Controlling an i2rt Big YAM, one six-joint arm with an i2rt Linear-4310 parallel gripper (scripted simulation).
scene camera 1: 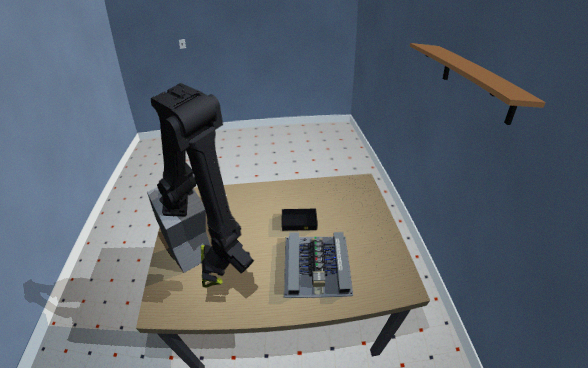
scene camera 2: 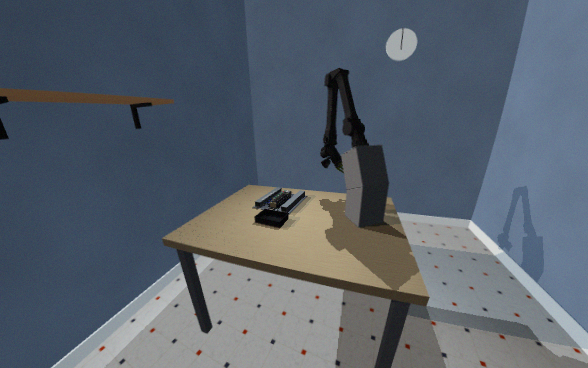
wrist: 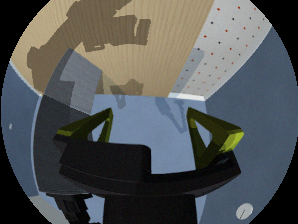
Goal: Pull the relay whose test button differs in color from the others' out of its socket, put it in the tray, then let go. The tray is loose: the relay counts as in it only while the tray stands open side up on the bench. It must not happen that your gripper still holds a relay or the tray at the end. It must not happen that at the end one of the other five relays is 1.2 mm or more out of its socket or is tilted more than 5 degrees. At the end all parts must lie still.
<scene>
In view: my gripper (wrist: 149, 111) and a black tray (scene camera 1: 292, 219).
The wrist view misses the black tray: it is out of frame.
</scene>
